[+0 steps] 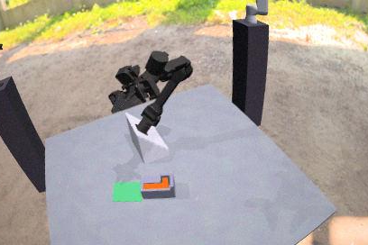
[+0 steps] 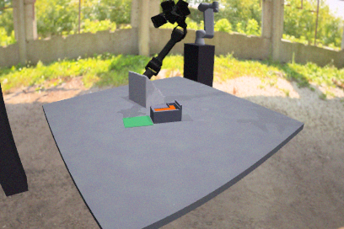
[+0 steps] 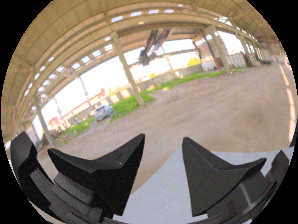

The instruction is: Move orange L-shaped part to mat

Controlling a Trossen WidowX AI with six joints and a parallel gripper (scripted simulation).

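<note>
Right now my gripper tip is 11 cm past the orange L-shaped part, 9 cm to the right of it and 52 cm above it. From my gripper tip the other things lie so: green mat 16 cm behind, 6 cm to the right, 58 cm below.
</note>
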